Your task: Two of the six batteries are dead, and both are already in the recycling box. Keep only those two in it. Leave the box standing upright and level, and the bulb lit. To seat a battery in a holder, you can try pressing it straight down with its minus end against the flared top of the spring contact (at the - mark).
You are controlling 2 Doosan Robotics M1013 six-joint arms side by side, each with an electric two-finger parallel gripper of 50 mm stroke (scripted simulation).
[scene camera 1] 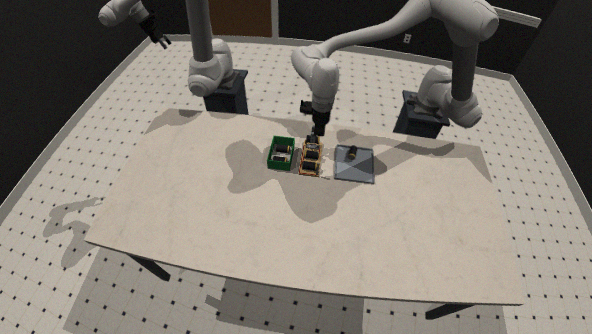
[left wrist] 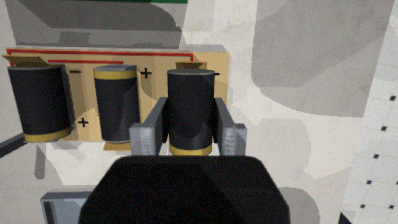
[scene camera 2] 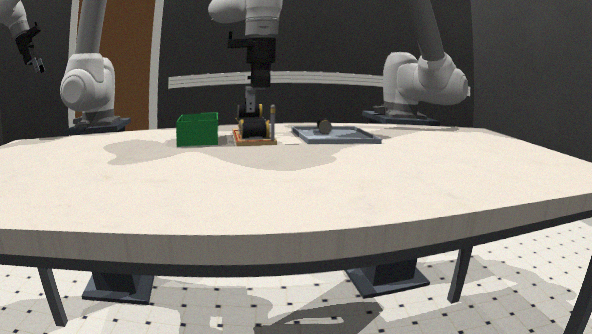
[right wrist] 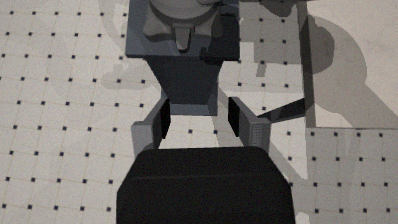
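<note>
Green recycling box, grey tray, arm pedestal: in sight. My right gripper too. My left gripper visible, left wrist view included.
</note>
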